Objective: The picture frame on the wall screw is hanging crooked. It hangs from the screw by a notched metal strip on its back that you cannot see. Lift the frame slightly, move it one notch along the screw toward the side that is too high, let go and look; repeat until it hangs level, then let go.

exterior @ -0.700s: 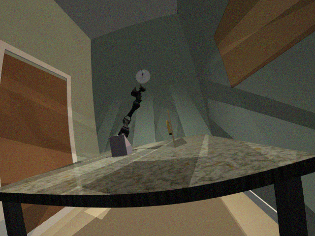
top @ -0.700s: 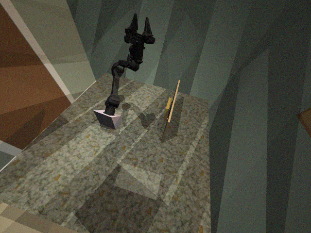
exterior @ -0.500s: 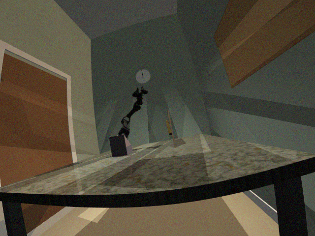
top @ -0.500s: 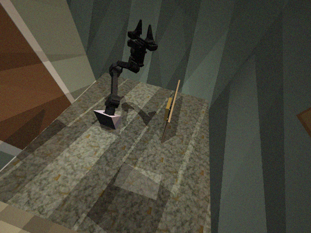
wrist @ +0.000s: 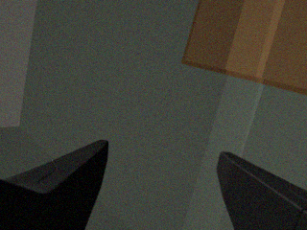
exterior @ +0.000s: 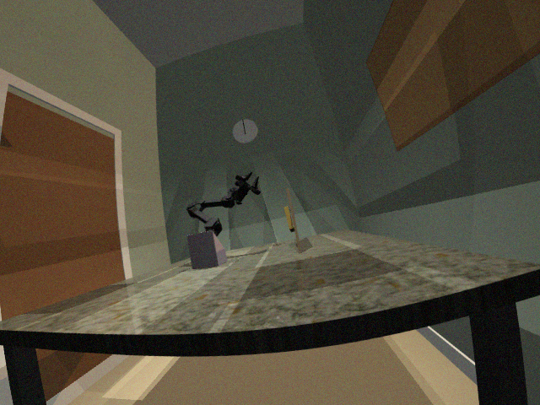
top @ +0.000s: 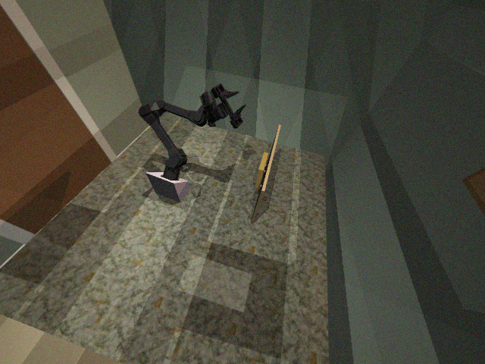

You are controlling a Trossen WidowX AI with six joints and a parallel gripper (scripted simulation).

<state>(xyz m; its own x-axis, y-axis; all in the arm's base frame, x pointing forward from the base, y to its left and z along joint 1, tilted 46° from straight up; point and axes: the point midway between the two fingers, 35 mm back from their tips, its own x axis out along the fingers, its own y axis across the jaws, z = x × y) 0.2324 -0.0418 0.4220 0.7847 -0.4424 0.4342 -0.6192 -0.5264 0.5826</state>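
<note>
Now: gripper tip 17 cm short of the picture frame, 2 cm to the left of it and 33 cm above it. Round my gripper tip: thin upright wall panel 18 cm ahead, 3 cm to the right, 34 cm below.
</note>
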